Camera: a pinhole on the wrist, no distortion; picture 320 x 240 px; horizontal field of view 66.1 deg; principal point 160.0 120.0 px. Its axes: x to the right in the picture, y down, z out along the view. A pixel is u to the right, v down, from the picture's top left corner.
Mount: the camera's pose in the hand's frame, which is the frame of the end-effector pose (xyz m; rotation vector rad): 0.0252 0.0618 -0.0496 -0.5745 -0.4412 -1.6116
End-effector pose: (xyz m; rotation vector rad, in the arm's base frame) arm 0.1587 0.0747 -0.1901 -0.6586 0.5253 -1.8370
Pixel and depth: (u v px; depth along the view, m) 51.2 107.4 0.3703
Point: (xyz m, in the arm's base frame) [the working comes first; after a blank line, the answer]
In the camera's frame: -0.1638 -0.0190 0.3703

0.5287 -0.1266 -0.3287
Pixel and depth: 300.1 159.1 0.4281
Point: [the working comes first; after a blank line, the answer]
In the camera's frame: 0.2439 0.0681 0.4281

0.4892 -0.0985 0.0894
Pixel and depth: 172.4 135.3 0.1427
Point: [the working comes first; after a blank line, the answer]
In the camera's frame: 0.0072 0.0089 0.1427

0.2870 -0.0217 -0.2175
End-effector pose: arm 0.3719 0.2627 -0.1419 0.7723 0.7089 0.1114
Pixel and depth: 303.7 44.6 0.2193
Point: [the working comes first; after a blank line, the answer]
In the camera's frame: 0.1282 -0.0672 0.2193

0.4954 0.2005 0.0406
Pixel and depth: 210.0 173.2 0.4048
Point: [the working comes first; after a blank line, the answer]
In the camera's frame: 0.0823 0.0876 0.4048

0.7218 0.2848 0.0866
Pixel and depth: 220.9 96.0 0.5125
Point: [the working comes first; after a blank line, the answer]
In the camera's frame: 0.1269 -0.0500 0.5125

0.7054 0.2018 0.2459
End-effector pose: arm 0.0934 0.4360 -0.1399 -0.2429 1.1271 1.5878
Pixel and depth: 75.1 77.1 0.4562
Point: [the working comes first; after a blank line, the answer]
In the camera's frame: -0.1575 -0.0796 0.4562

-0.2159 0.6449 0.2190
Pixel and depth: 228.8 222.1 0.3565
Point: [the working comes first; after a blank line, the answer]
In the camera's frame: 0.0997 0.1480 0.3565

-0.0153 0.7997 -0.0334
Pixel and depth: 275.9 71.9 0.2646
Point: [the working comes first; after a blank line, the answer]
In the camera's frame: 0.1247 -0.0518 0.2646

0.0836 0.6224 0.0549
